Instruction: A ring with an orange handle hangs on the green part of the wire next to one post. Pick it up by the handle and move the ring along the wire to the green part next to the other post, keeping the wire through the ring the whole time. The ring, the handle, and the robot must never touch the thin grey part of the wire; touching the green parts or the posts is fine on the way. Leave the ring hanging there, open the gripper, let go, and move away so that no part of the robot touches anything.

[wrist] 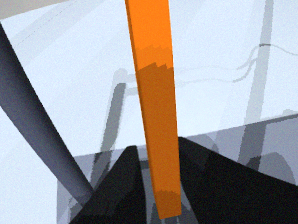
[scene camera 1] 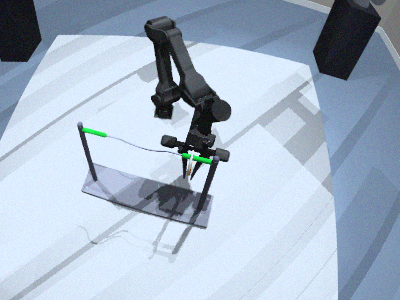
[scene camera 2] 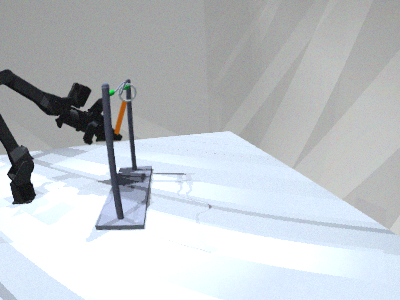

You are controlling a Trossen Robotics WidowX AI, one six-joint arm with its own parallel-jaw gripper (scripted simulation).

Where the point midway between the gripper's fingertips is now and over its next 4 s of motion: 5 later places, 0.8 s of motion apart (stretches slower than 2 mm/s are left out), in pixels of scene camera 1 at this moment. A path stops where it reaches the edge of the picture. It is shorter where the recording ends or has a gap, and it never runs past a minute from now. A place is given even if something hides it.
My gripper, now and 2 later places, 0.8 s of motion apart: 187, 179; 191, 162; 196, 144
